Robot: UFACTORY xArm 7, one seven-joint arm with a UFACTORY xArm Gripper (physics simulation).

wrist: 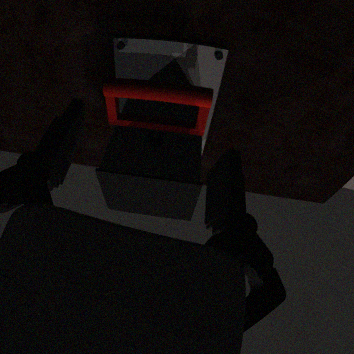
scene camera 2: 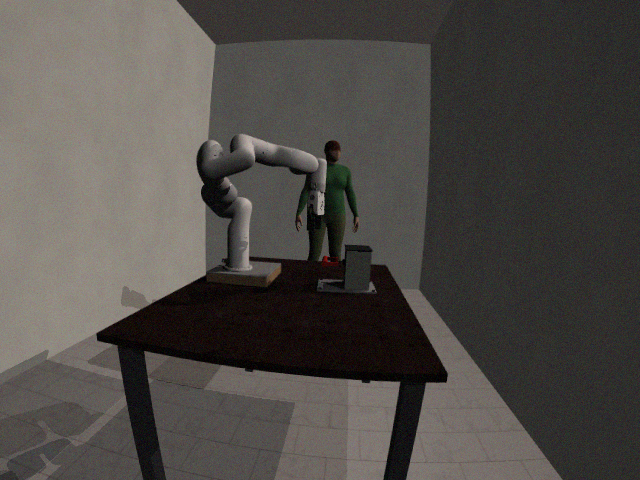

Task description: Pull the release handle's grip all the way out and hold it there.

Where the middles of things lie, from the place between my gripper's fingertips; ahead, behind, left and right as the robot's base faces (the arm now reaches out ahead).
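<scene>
So you can picture it, the light grey base plate (wrist: 170, 60) is 20 mm to the left of my hand and 150 mm ahead of it, and it's 230 mm below my hand.
</scene>
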